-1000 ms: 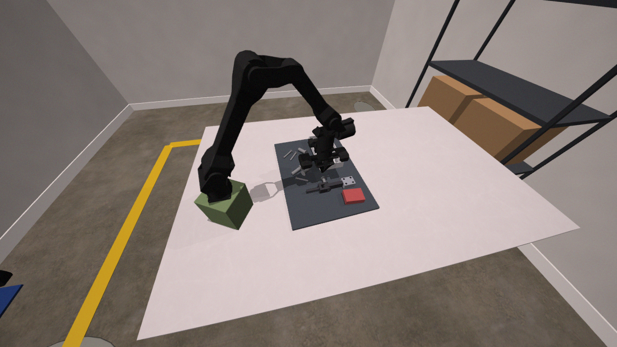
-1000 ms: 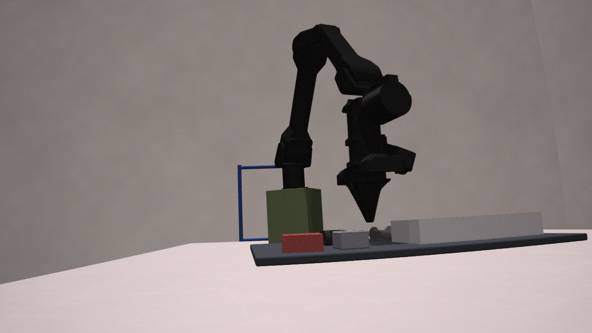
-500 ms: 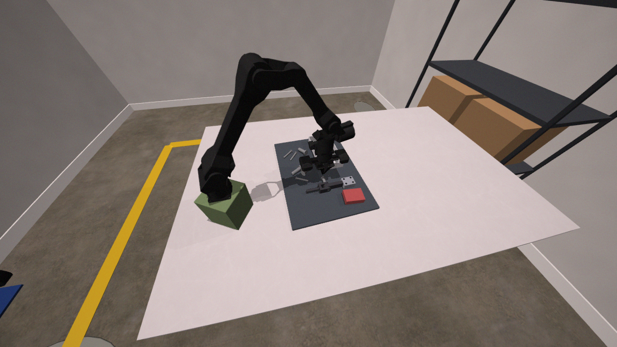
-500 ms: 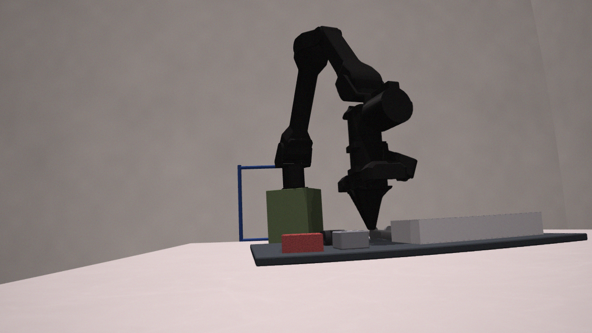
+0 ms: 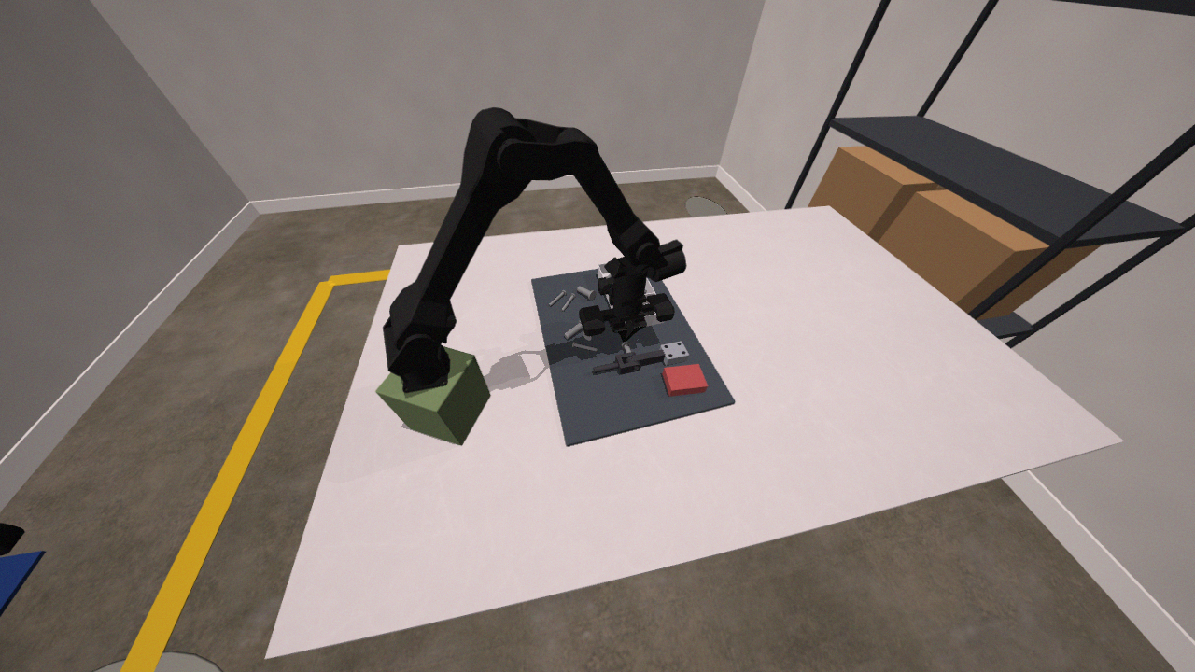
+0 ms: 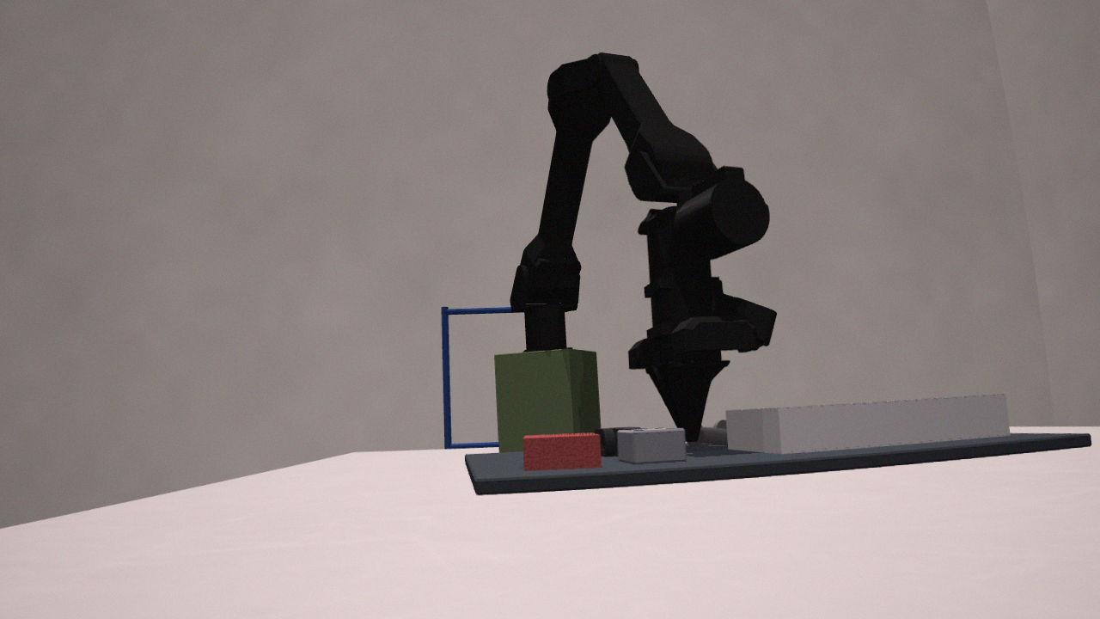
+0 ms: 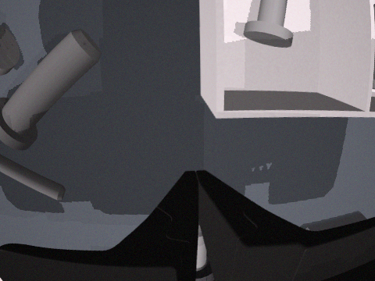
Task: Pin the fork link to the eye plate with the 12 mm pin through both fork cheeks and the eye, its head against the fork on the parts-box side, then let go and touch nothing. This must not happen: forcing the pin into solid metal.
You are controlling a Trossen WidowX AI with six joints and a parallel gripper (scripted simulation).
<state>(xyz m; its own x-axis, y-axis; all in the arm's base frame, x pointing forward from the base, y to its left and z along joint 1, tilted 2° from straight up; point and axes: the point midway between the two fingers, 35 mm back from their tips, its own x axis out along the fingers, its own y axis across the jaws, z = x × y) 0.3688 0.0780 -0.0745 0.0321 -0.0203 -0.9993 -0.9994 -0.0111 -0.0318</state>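
Now: the dark mat 4 cm to the left of my hand and 5 cm below it. Round my hand: grey mount 9 cm ahead, 6 cm to the right, 3 cm below; then eye plate 1 cm ahead, 6 cm to the right, 3 cm below; then fork link 2 cm behind, 6 cm to the right, 3 cm below.
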